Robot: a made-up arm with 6 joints.
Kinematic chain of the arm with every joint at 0, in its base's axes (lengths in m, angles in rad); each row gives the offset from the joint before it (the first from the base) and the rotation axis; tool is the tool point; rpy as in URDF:
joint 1: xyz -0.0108 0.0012 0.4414 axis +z
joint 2: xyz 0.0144 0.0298 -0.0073 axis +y
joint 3: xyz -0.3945 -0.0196 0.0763 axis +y
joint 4: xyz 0.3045 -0.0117 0.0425 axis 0.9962 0 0.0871
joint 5: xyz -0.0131 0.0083 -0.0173 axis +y
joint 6: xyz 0.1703 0.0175 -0.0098 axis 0.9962 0 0.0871
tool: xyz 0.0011 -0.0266 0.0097 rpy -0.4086 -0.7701 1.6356
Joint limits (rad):
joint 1: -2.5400..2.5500
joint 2: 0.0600..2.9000
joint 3: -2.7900..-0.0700
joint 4: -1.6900..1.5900
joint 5: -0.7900..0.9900
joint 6: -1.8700..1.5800
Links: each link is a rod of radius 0.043 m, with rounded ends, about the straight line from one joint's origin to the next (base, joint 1, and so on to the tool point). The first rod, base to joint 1, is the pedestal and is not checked.
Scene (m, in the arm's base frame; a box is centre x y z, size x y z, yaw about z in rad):
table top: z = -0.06
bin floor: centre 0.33 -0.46 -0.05 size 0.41 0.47 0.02 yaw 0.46
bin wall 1: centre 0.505 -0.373 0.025 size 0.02 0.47 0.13 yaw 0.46
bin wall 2: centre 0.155 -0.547 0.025 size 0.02 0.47 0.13 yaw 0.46
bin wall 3: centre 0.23 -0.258 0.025 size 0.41 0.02 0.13 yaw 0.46
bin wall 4: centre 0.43 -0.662 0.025 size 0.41 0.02 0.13 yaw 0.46
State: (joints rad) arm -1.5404 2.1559 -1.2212 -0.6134 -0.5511 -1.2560
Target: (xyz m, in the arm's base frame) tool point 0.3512 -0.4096 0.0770
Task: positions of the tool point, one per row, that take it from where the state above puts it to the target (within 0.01 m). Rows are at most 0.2 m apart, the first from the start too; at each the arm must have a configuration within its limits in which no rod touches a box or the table.
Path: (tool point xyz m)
1: 0.1899 -0.5962 0.3124
2: 0.2879 -0.5201 0.1912
3: 0.3512 -0.4096 0.0770

